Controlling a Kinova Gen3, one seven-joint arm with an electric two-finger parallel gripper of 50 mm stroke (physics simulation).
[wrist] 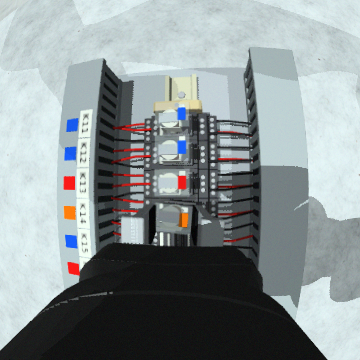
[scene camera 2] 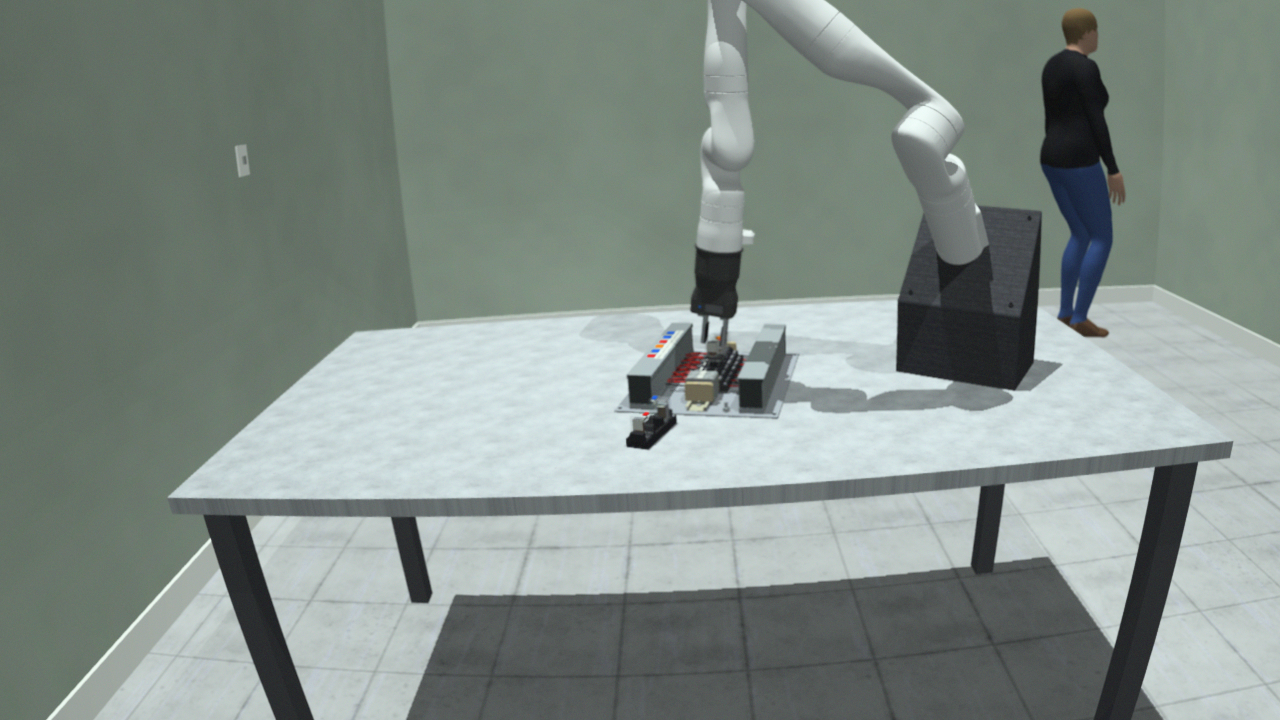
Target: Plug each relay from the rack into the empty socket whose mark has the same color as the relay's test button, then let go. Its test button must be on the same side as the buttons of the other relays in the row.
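Frame: origin at the arm's base, x ahead, y left, z up, level; metres.
Seen in the pictures: gripper, fingertip midpoint: (wrist: 173, 218) (scene camera 2: 713, 343); arm's base, link origin: (scene camera 2: 960, 244).
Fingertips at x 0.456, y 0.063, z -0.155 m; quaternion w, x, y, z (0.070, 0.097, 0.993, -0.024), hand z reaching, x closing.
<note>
Offsets run from my fingertips to a thing's top centre.
My gripper (scene camera 2: 714, 333) (wrist: 173, 218) is shut on a relay {0.001 m back, 0.001 m right, 0.010 m up} (wrist: 169, 216) with an orange test button {0.008 m back, 0.001 m left, 0.010 m up} (wrist: 184, 220) on its right side in the wrist view. The relay is over the row beside the orange mark {0.097 m ahead, 0.016 m right, 0.008 m down} (wrist: 69, 213); whether it is seated is unclear. Above it in that view stand two relays with blue buttons {0.011 m back, 0.081 m right, 0.001 m down} (wrist: 181, 113) {0.007 m back, 0.054 m right, 0.001 m down} (wrist: 182, 147) and one with a red button {0.010 m back, 0.026 m right, 0.001 m down} (wrist: 182, 182), all buttons on the right. A blue mark {0.101 m ahead, 0.011 m left, 0.008 m down} (wrist: 71, 241) and a red mark {0.106 m ahead, 0.038 m left, 0.008 m down} (wrist: 73, 268) follow below; their sockets are hidden by the gripper. The black rack {0.087 m ahead, 0.230 m left, 0.048 m down} (scene camera 2: 639, 441) holds relays with red {0.098 m ahead, 0.260 m left, 0.022 m down} (scene camera 2: 646, 414) and blue {0.076 m ahead, 0.200 m left, 0.022 m down} (scene camera 2: 654, 397) buttons.
Two tall grey wire ducts {0.092 m ahead, 0.015 m right, 0.008 m down} (scene camera 2: 640, 387) {0.088 m back, 0.014 m left, 0.008 m down} (scene camera 2: 750, 391) (wrist: 284, 120) flank the row, with red and black wires between. A beige end block {0.017 m ahead, 0.094 m left, 0.024 m down} (scene camera 2: 699, 391) stands at the row's near end in the scene view. The black robot base (scene camera 2: 957, 344) stands at the table's right. A person (scene camera 2: 1074, 116) stands behind it.
</note>
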